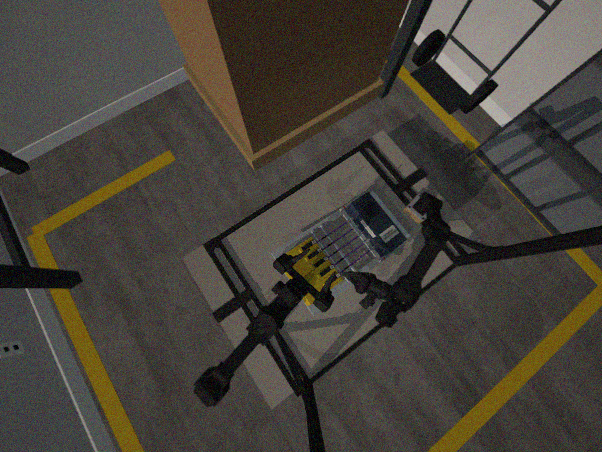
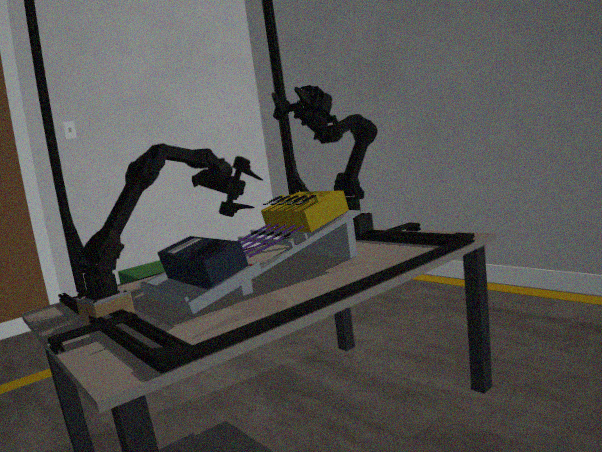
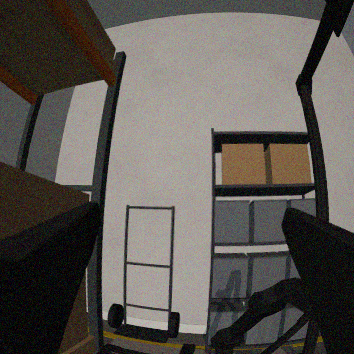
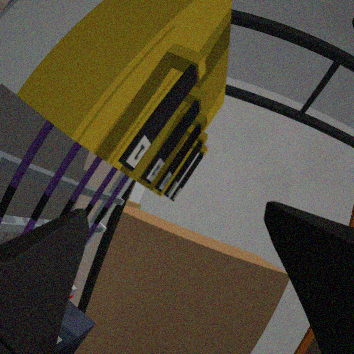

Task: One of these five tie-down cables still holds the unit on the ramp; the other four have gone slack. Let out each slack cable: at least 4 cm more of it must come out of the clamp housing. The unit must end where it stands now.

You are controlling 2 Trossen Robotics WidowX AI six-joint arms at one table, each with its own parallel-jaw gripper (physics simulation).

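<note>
The dark blue unit [image 1: 377,225] [image 2: 202,260] [image 4: 75,327] sits low on the grey ramp [image 2: 220,295]. Several purple cables with black bands [image 1: 345,245] [image 2: 267,240] [image 4: 62,167] run up from it to the yellow clamp housing [image 1: 316,272] [image 2: 327,207] [image 4: 125,65]. Black levers [image 4: 167,110] with white number plates lie in its slots. Which cable is taut I cannot tell. My right gripper [image 2: 257,193] [image 4: 177,216] is open and empty, near the housing's cable side. My left gripper [image 2: 282,106] [image 3: 195,216] is open and empty, high above the housing, facing away from the ramp.
A black frame [image 2: 300,305] runs around the table top. A wooden block [image 2: 112,305] lies by the right arm's base, and a green object [image 2: 140,271] lies behind the ramp. Tall black posts [image 2: 50,130] rise behind the arms. A hand truck [image 3: 150,264] stands by the wall.
</note>
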